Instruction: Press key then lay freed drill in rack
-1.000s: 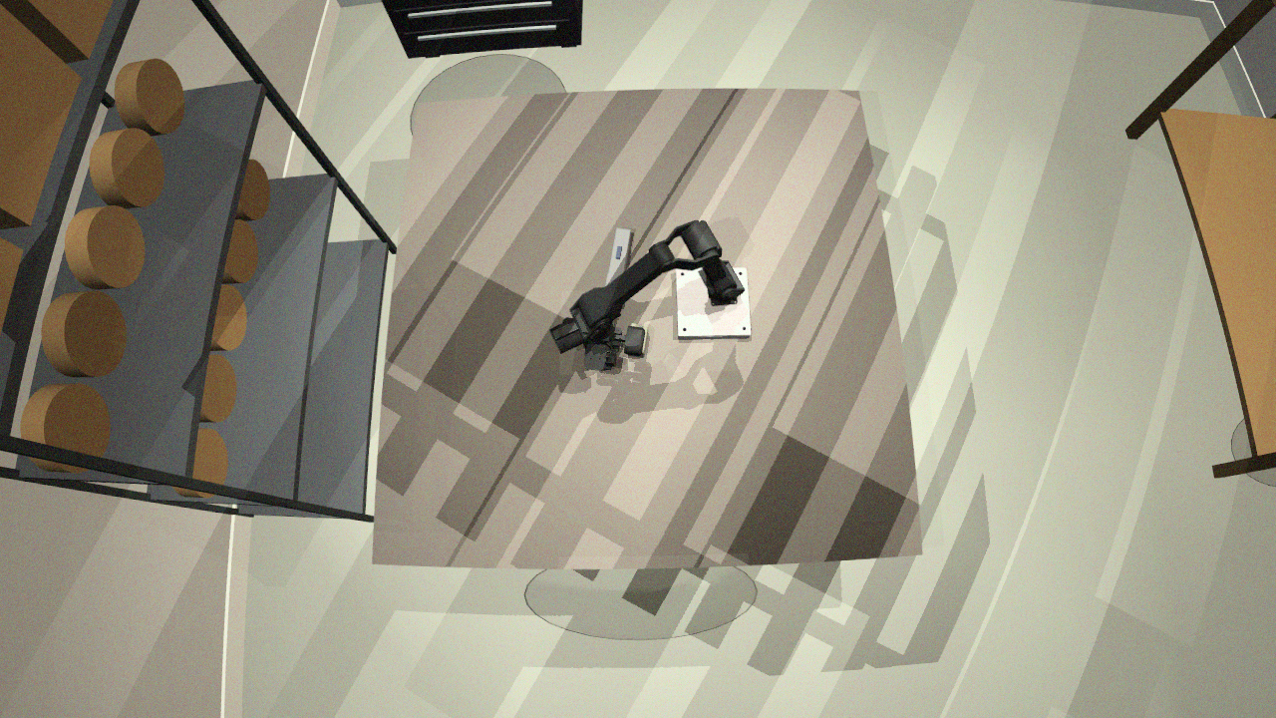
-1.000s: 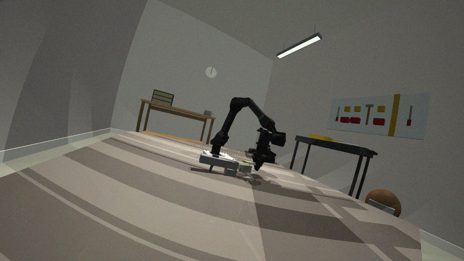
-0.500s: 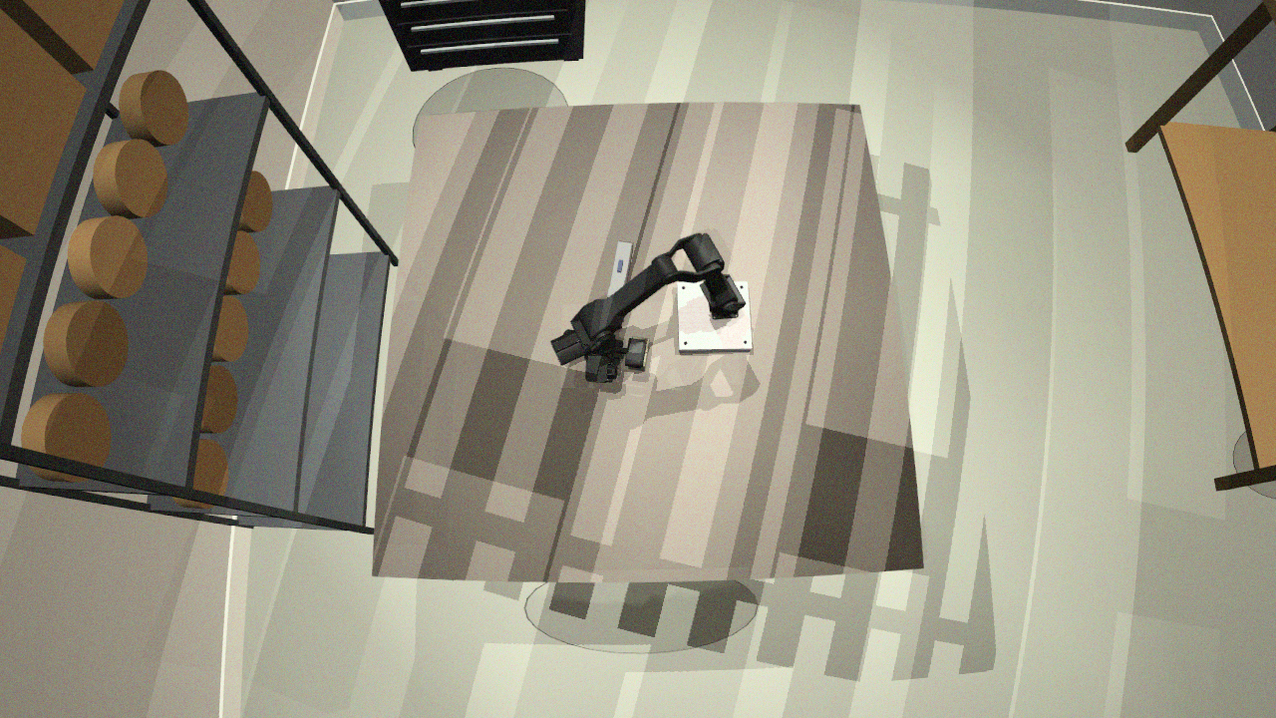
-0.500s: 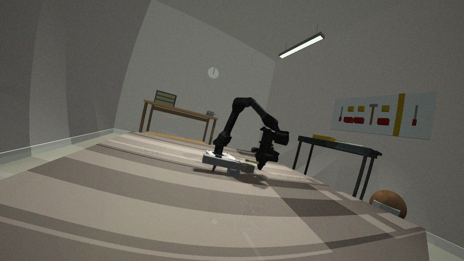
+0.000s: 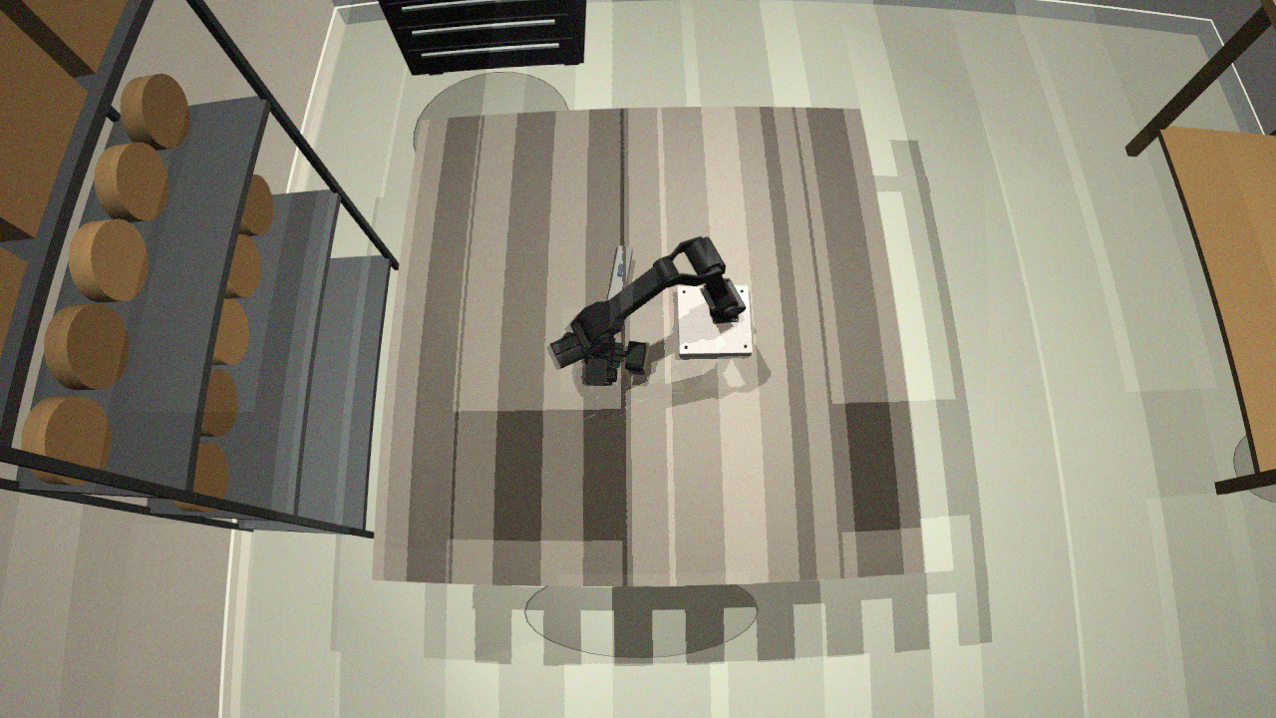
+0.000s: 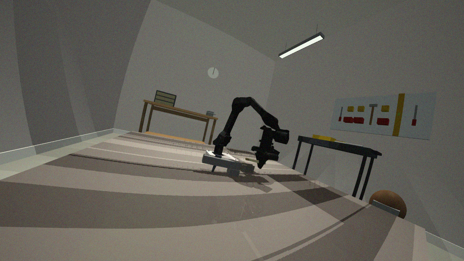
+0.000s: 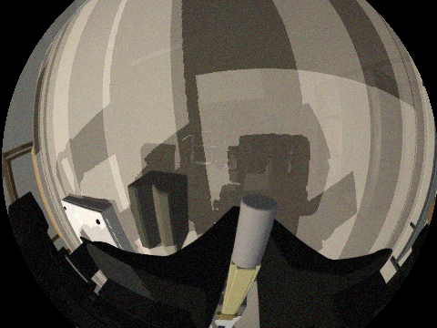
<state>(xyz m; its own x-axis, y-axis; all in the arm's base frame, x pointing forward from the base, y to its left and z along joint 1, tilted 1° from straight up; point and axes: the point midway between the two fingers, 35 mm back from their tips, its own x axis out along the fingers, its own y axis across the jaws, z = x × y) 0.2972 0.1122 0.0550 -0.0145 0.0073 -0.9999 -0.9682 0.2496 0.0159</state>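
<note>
Now: the drill 1 cm behind my gripper tip, 4 cm to the right of it and 4 cm above it. The rest, counted from my gripper tip: blue key 6 cm behind, 22 cm to the right; then dark grey rack 8 cm behind, 1 cm to the right, 3 cm below.
</note>
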